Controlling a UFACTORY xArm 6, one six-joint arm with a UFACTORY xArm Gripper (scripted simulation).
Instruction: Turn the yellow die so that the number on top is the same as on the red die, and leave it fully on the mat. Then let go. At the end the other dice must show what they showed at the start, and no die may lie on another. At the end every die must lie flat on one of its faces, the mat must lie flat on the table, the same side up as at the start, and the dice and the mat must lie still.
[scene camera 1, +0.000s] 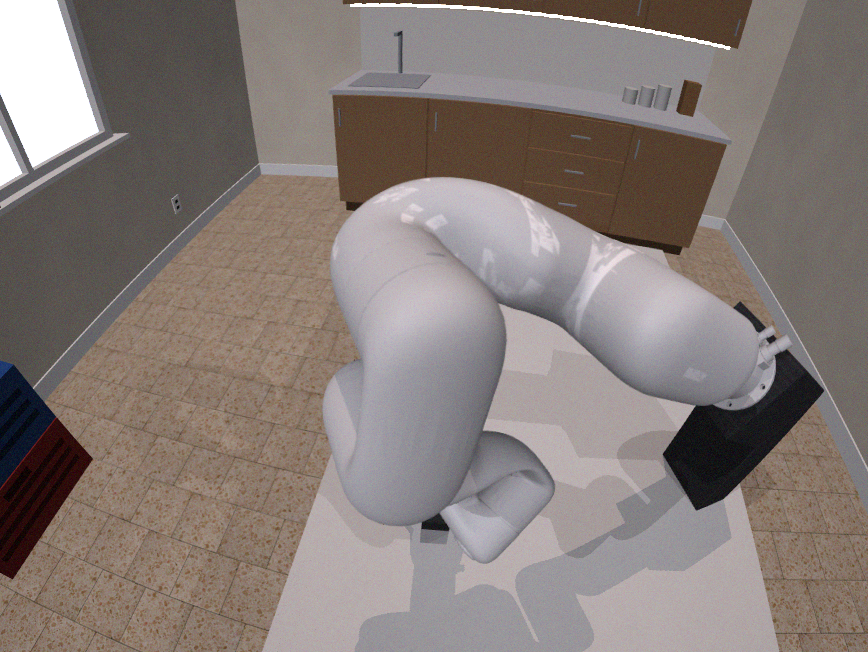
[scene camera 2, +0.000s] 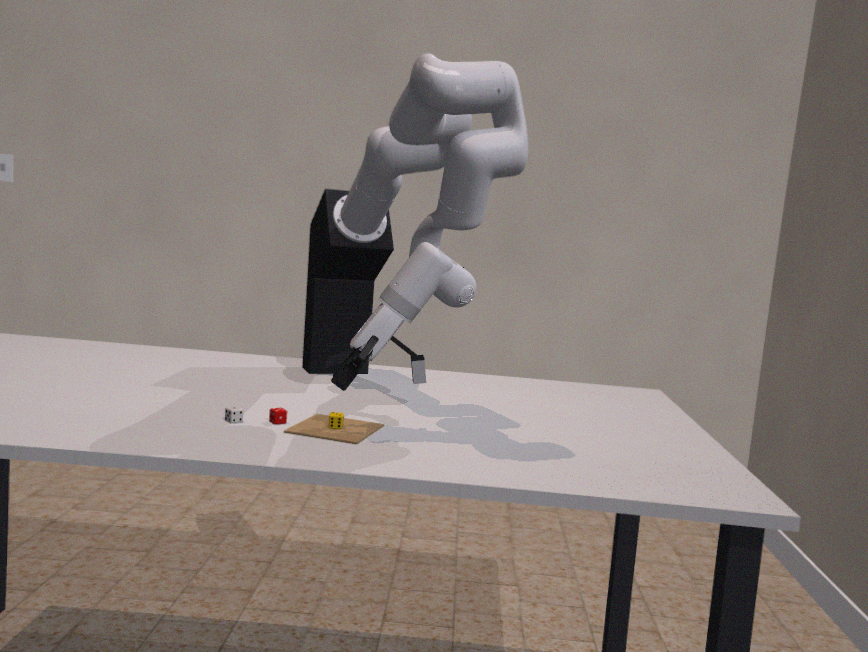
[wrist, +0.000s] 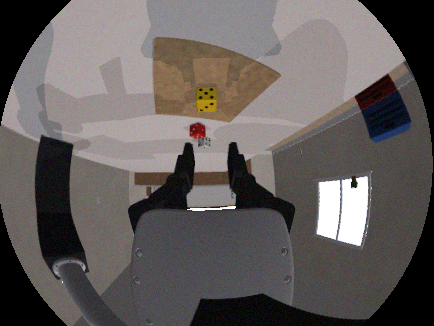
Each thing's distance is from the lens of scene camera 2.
my gripper (scene camera 2: 338, 383): 1.49 m
mat (scene camera 2: 353, 431): 1.49 m
